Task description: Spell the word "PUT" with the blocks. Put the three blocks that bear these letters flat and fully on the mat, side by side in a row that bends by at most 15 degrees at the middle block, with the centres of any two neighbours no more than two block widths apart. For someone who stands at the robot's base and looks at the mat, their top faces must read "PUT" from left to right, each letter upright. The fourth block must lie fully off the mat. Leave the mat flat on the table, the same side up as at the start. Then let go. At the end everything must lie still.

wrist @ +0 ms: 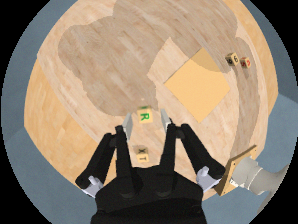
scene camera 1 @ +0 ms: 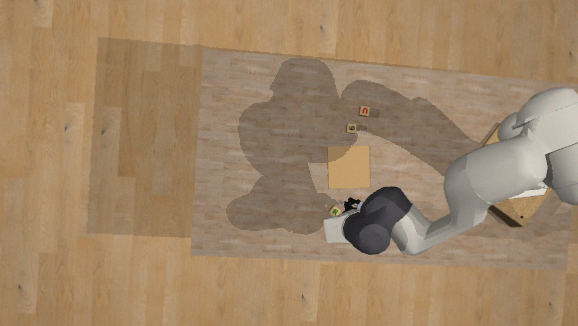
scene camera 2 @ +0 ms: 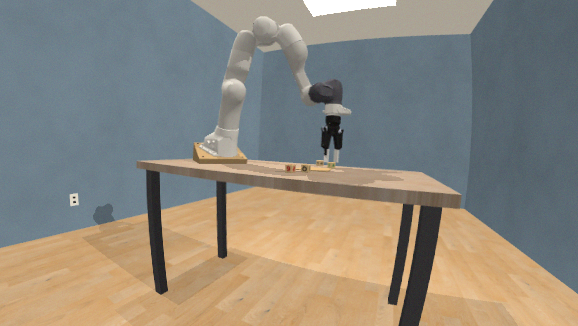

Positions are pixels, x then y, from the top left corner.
Labels:
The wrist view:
gripper: 146, 116
tan mat: 199, 85
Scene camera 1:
tan mat: 348, 166

